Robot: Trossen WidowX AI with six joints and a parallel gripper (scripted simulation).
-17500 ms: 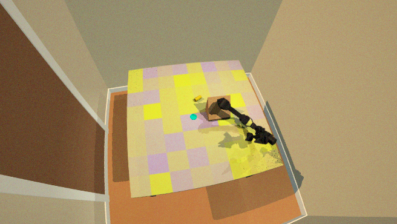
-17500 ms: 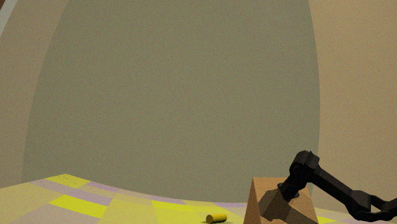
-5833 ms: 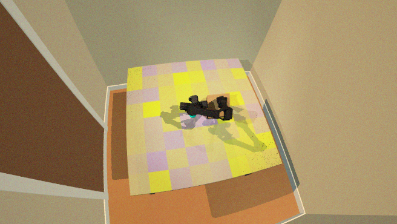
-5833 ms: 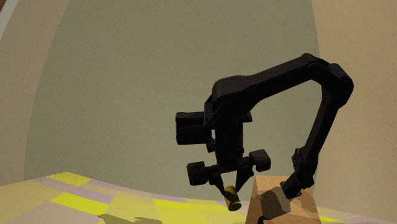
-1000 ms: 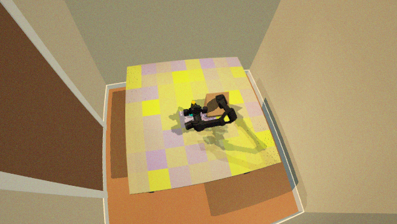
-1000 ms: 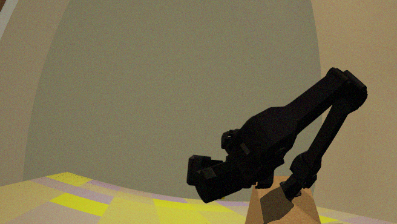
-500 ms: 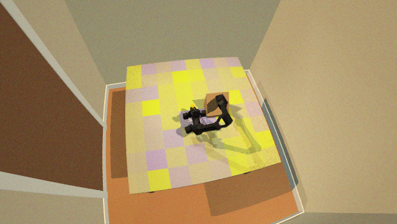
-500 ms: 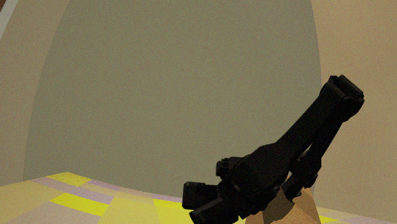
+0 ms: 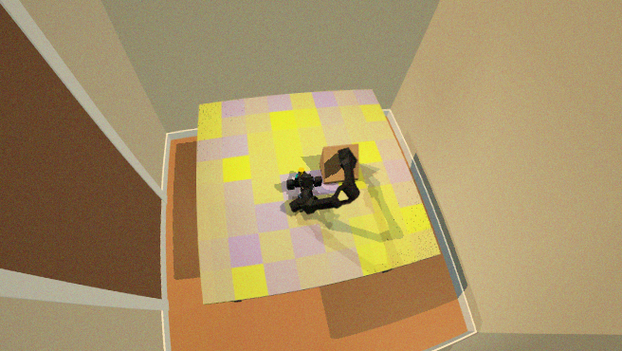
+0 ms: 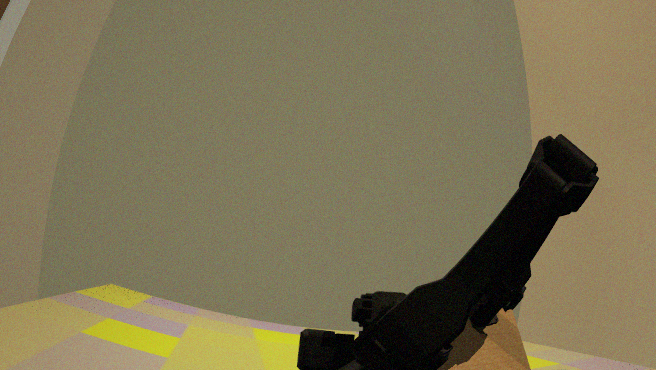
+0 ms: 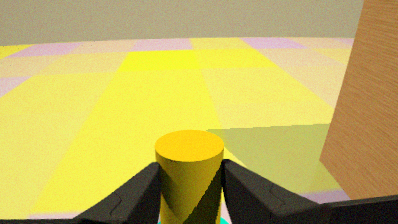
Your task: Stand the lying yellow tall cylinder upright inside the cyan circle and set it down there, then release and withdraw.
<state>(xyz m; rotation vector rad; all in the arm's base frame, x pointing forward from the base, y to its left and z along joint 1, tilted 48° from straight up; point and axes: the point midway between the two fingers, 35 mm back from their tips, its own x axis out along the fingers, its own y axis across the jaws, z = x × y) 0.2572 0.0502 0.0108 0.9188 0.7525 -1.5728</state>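
Now: gripper tip 6 cm above the cyan circle. From my gripper tip the other things lie so: yellow tall cylinder (2 cm below).
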